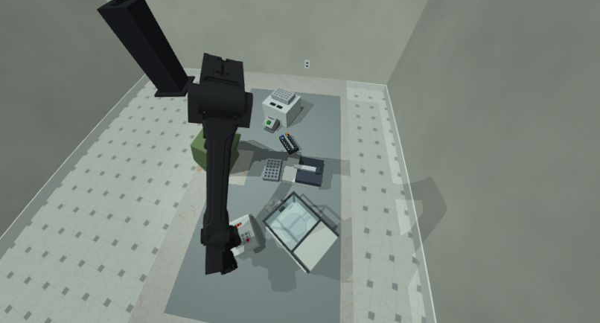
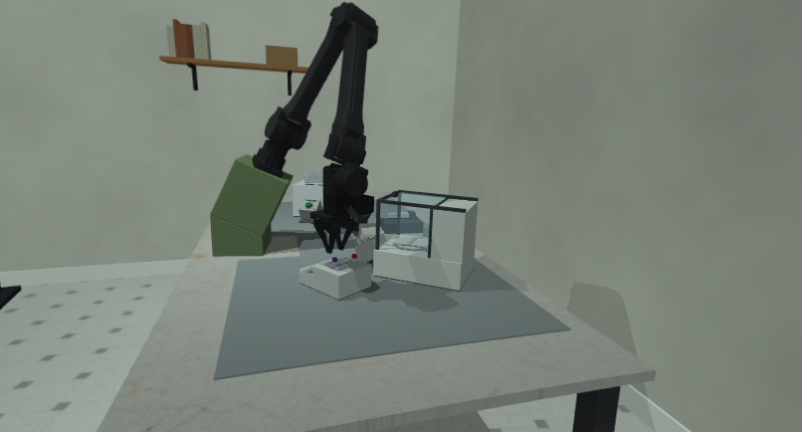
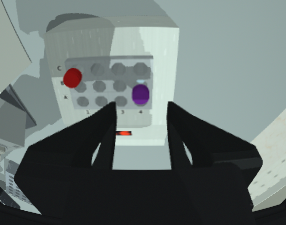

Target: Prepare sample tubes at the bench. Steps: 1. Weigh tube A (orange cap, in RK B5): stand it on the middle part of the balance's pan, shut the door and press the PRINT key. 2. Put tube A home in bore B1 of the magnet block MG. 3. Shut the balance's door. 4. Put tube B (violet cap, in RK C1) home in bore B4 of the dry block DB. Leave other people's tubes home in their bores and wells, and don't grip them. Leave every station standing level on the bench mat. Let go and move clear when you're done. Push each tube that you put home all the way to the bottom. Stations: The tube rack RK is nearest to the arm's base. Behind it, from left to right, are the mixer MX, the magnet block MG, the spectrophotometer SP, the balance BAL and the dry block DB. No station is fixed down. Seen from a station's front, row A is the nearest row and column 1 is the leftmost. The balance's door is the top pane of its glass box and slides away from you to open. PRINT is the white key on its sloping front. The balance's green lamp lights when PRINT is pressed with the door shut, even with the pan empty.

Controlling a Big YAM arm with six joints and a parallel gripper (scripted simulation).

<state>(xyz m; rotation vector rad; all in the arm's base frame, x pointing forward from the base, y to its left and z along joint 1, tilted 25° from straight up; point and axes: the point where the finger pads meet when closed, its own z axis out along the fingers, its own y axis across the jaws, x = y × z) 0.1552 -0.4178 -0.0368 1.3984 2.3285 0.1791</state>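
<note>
My hand is 50 mm above the tube B. The rest, counted from my hand: red-capped tube (50 mm below, 50 mm ahead, 10 mm to the left); balance pan (240 mm ahead, 70 mm to the left, 30 mm below); dry block DB (80 mm below, 40 mm to the left, 10 mm ahead).
</note>
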